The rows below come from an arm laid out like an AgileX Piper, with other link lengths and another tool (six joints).
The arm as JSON. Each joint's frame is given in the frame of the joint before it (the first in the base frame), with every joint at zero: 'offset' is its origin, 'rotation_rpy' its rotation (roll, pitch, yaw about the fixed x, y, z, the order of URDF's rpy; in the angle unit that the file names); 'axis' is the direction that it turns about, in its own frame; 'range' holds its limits. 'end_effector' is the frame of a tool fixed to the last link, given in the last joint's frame.
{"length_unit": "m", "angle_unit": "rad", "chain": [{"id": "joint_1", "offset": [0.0, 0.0, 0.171], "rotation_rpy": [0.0, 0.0, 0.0], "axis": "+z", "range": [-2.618, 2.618]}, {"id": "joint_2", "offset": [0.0, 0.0, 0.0], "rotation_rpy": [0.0, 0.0, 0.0], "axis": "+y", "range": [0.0, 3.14]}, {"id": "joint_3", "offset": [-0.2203, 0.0, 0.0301], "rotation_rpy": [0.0, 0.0, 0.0], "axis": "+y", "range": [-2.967, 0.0]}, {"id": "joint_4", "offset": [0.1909, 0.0, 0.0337], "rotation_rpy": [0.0, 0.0, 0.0], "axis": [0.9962, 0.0, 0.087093], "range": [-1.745, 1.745]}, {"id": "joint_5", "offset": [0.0, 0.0, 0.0], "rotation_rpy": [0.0, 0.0, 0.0], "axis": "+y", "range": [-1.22, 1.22]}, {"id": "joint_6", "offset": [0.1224, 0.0, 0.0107], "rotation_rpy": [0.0, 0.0, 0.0], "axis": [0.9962, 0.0, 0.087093], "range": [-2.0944, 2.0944]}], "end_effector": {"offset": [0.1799, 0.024, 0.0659], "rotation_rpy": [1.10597, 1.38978, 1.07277]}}
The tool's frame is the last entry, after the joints.
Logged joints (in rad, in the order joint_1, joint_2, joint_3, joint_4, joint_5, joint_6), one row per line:
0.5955, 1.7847, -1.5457, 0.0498, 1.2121, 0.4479
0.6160, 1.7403, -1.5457, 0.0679, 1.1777, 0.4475
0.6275, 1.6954, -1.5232, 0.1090, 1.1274, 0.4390
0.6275, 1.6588, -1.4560, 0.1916, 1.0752, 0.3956
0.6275, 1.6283, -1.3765, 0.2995, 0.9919, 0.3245
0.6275, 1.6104, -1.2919, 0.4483, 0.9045, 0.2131
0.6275, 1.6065, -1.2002, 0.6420, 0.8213, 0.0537
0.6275, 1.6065, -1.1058, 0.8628, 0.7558, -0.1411
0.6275, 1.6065, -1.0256, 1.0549, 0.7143, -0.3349
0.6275, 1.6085, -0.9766, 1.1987, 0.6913, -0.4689
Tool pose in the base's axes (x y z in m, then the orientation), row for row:
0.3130, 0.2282, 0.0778, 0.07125, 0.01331, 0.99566, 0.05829
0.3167, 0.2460, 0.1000, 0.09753, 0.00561, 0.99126, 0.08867
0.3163, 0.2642, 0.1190, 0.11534, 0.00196, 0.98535, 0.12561
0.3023, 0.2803, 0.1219, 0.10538, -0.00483, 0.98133, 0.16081
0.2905, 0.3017, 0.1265, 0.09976, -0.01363, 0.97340, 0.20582
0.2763, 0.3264, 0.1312, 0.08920, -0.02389, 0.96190, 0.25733
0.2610, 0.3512, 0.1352, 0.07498, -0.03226, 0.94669, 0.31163
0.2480, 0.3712, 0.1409, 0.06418, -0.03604, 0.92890, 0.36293
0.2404, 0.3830, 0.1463, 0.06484, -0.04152, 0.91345, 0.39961
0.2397, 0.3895, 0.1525, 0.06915, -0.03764, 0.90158, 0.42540
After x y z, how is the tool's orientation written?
As a quaternion, w x y z.
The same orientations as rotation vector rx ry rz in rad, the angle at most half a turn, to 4 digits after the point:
0.0400, 2.9936, 0.1753
0.0166, 2.9345, 0.2625
0.0057, 2.8870, 0.3680
-0.0142, 2.8918, 0.4739
-0.0403, 2.8778, 0.6085
-0.0711, 2.8615, 0.7655
-0.0968, 2.8400, 0.9349
-0.1088, 2.8047, 1.0958
-0.1253, 2.7569, 1.2061
-0.1133, 2.7141, 1.2806

